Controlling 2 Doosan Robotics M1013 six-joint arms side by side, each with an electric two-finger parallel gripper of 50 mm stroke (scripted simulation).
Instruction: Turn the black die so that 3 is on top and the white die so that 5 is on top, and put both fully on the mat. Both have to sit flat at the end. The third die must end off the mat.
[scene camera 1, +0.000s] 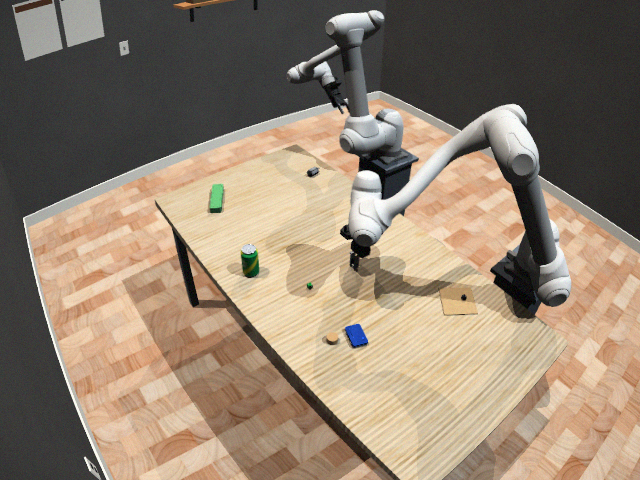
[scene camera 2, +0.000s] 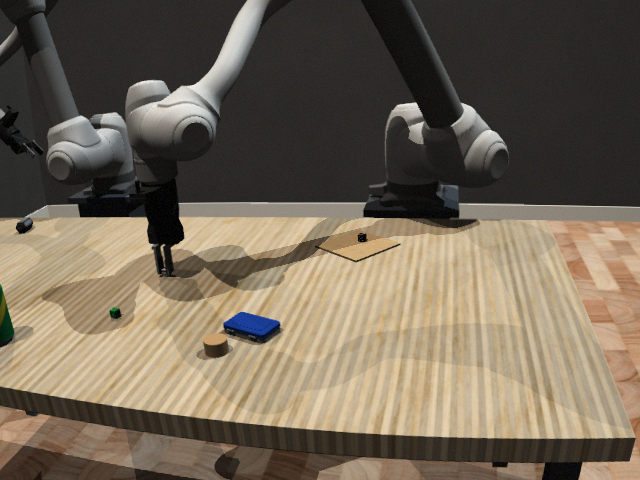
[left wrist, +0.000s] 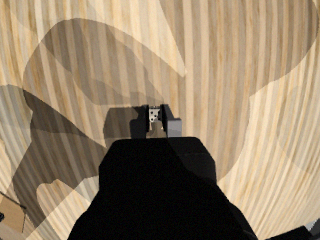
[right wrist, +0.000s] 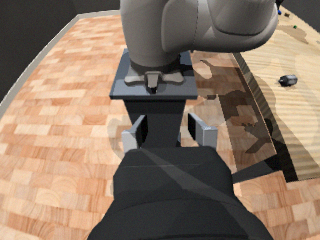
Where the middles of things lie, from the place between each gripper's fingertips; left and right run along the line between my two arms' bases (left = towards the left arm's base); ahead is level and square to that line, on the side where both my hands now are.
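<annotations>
My left gripper (scene camera 2: 165, 272) is 2 cm above the tan mat (scene camera 2: 347, 246), and it's 25 cm past the mat and 36 cm to the right of it. There's also a blue case (scene camera 2: 255, 328), and that case is 1 cm below my left hand, 18 cm ahead of it and 30 cm to the left of it. Going by their middles, the blue case is the nearest to my left gripper of the things named here.
From my right hand, the tan mat is 160 mm below, 330 mm ahead and 1350 mm to the left. By its middle, the mat is nearer to my left gripper than to my right hand.
</annotations>
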